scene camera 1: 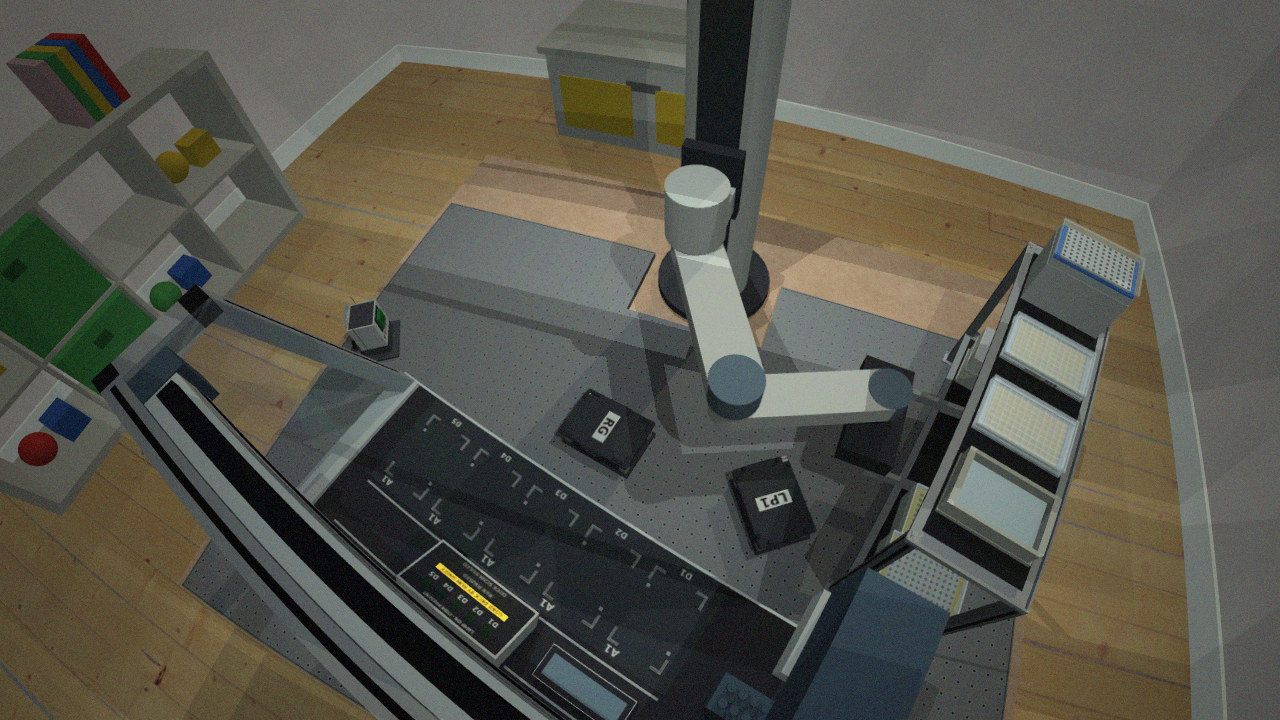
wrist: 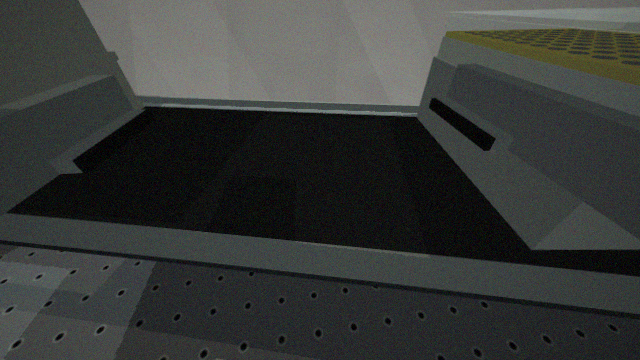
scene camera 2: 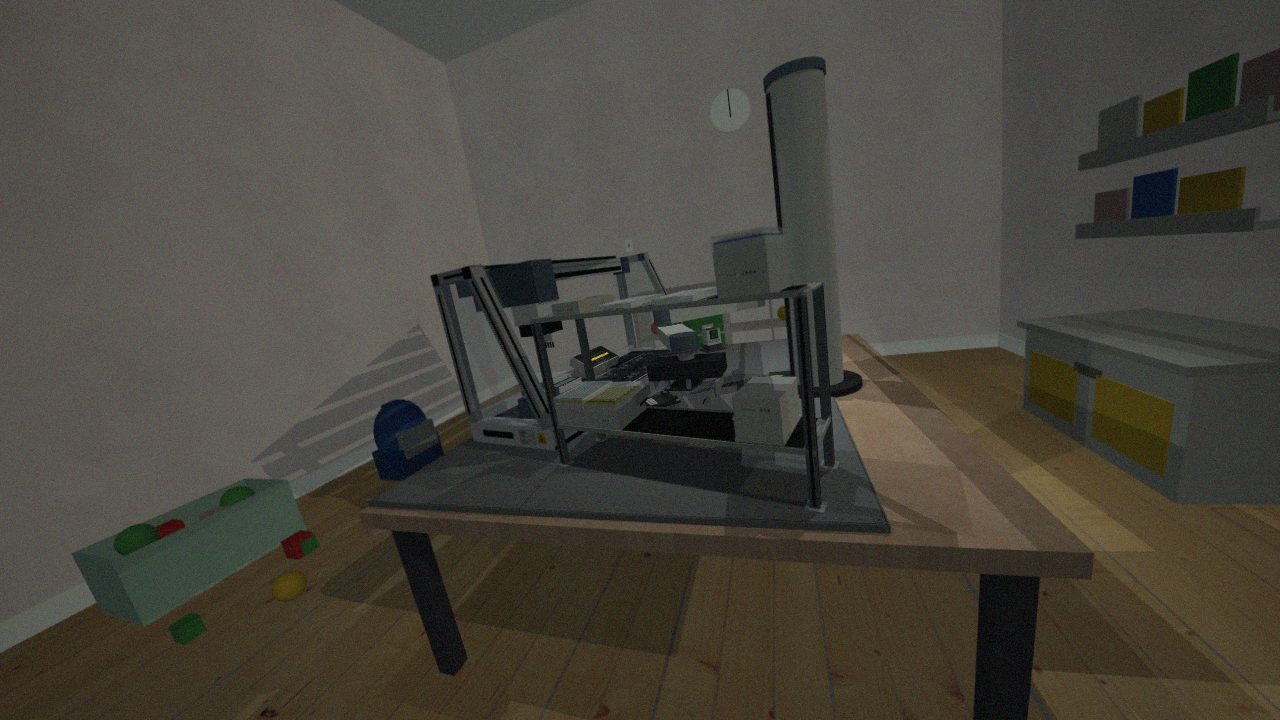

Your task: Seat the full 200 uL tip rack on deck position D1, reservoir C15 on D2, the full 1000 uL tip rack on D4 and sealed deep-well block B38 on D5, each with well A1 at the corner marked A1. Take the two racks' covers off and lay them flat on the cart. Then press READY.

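My gripper (scene camera 2: 687,385) (wrist: 295,92) is open and empty, low at the cart's (scene camera 2: 810,483) lower shelf. In the wrist view, a tip rack with a yellow top (wrist: 565,42) is behind the right finger, with a clear sheet above it. A tall grey box (scene camera 2: 765,410) (wrist: 45,40) is behind the left finger. The top shelf holds a tall blue-edged tip rack (scene camera 1: 1096,255) (scene camera 2: 745,265), two pale plates (scene camera 1: 1047,353) (scene camera 1: 1026,423) and a pale open tray (scene camera 1: 998,503). I cannot read their labels. Deck positions D1 to D5 on the deck (scene camera 1: 554,528) hold nothing. READY is not readable.
Black nests RG (scene camera 1: 605,432) and LP1 (scene camera 1: 771,503) stand between arm and deck. A control panel (scene camera 1: 469,600) and blue screen (scene camera 1: 586,685) stand at the deck. The machine's frame and a blue-grey block (scene camera 1: 881,644) rise beside the cart. The lower shelf's front edge (wrist: 300,250) crosses the wrist view.
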